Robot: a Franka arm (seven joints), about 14 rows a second.
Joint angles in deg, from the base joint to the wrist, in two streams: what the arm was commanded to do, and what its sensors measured. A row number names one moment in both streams.
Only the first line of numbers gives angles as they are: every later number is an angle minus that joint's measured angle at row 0.
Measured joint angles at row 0:
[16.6 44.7 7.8 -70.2 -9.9 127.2 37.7]
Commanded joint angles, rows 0 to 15:
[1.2 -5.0 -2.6 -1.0 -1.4 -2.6 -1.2]
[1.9 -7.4 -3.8 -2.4 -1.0 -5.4 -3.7]
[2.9 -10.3 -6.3 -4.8 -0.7 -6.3 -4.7]
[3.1 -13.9 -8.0 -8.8 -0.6 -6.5 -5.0]
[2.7 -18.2 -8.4 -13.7 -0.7 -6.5 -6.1]
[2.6 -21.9 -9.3 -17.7 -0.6 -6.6 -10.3]
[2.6 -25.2 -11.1 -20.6 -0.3 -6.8 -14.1]
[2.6 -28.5 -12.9 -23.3 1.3 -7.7 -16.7]
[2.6 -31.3 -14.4 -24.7 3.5 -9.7 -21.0]
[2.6 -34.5 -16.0 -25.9 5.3 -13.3 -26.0]
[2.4 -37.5 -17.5 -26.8 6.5 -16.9 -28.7]
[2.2 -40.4 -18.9 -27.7 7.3 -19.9 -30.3]
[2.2 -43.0 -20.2 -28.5 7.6 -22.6 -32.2]
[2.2 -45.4 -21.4 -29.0 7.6 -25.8 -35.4]
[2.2 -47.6 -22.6 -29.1 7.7 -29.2 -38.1]
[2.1 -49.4 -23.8 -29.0 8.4 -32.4 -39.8]
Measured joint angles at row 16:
[1.7 -44.0 -21.9 -25.7 6.8 -28.7 -35.5]
